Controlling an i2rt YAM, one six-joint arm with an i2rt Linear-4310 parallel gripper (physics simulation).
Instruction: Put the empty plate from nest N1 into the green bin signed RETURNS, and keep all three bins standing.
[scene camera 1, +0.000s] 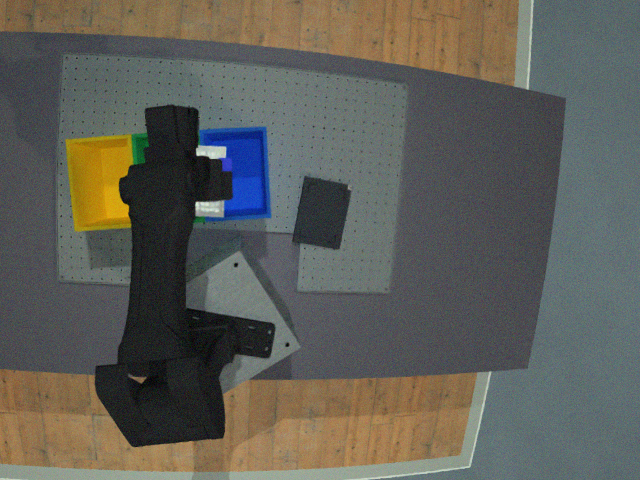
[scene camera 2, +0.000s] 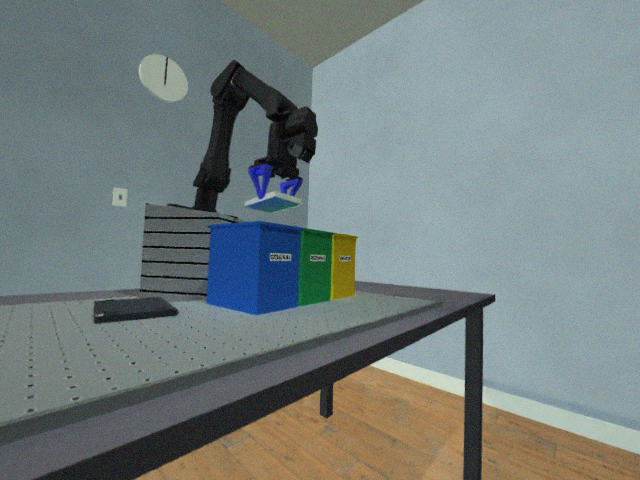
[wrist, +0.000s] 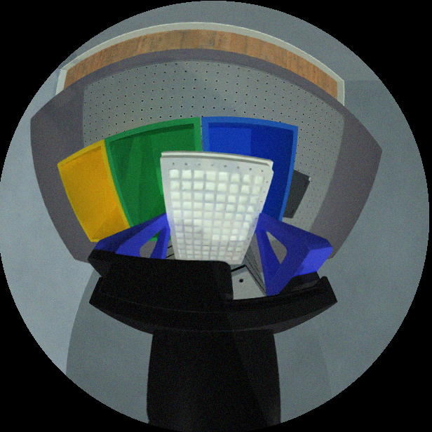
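Seen in the pictures: gripper, between the fingertips: (scene camera 2: 274, 203); arm's base, origin of its link: (scene camera 1: 222, 332) (scene camera 2: 203, 214).
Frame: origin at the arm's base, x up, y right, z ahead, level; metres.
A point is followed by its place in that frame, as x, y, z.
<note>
My gripper (scene camera 2: 275, 196) {0.010, -0.085, 0.284} (wrist: 212, 216) is shut on the white plate (scene camera 1: 210, 209) {0.013, -0.059, 0.232} (scene camera 2: 272, 203) {0.007, -0.075, 0.292} (wrist: 215, 205), its blue fingers at two opposite sides. The plate hangs above the bin rims, near the border between the green bin (scene camera 1: 139, 149) {-0.079, -0.226, 0.315} (scene camera 2: 316, 279) {-0.176, -0.172, 0.353} (wrist: 140, 175) and the blue bin (scene camera 1: 248, 170) {-0.232, -0.004, 0.317} (scene camera 2: 235, 268) {-0.149, 0.027, 0.331} (wrist: 225, 137). The arm hides part of the plate and most of the green bin in the first scene view. The yellow bin (scene camera 1: 98, 180) {-0.200, -0.341, 0.231} (scene camera 2: 343, 273) {-0.166, -0.296, 0.322} (wrist: 90, 185) is on the green bin's other side. All three bins stand upright in a row. Their signs are too blurred to read.
A low dark block (scene camera 1: 323, 211) {-0.223, 0.194, 0.255} (scene camera 2: 134, 308) {-0.223, 0.196, 0.289} (wrist: 297, 195), with no readable label, lies on the perforated board (scene camera 1: 356, 129) {-0.234, 0.236, 0.471} (scene camera 2: 206, 341) {-0.235, 0.136, 0.507} (wrist: 220, 85) beyond the blue bin. The grey arm base (scene camera 1: 232, 284) {-0.008, 0.004, 0.096} (scene camera 2: 175, 248) {-0.110, 0.089, 0.071} stands close behind the bins.
</note>
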